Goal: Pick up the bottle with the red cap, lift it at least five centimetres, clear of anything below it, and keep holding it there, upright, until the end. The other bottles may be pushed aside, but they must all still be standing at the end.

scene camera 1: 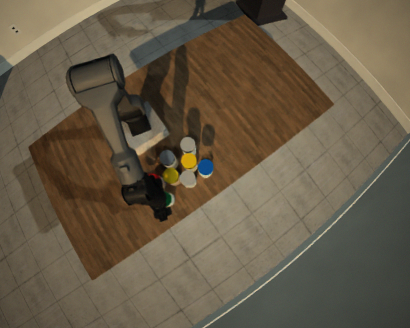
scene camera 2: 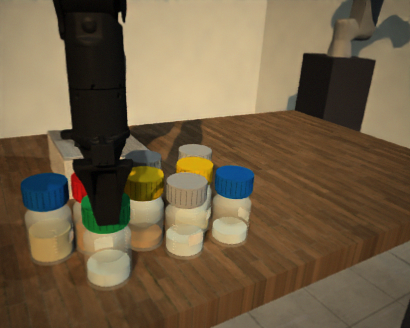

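Observation:
The bottle with the red cap (scene camera 1: 154,176) (scene camera 2: 79,186) stands upright among the other bottles and is largely hidden. In the scene camera 1 view a sliver of its cap shows beside the wrist; in the scene camera 2 view it stands behind the green-capped bottle (scene camera 1: 170,199) (scene camera 2: 108,267). My gripper (scene camera 1: 161,213) (scene camera 2: 107,219) points down, and its near finger overlaps the green cap from the front. The fingers line up in the scene camera 2 view, so their gap is hidden. No bottle shows raised off the table.
A blue-capped bottle (scene camera 2: 45,192) stands left of the red one. Dark-yellow (scene camera 1: 171,176) (scene camera 2: 145,183), grey (scene camera 1: 188,179) (scene camera 2: 186,190), yellow (scene camera 1: 189,161) (scene camera 2: 195,168) and another blue-capped bottle (scene camera 1: 205,167) (scene camera 2: 234,182) stand to the right, with more grey-capped ones behind.

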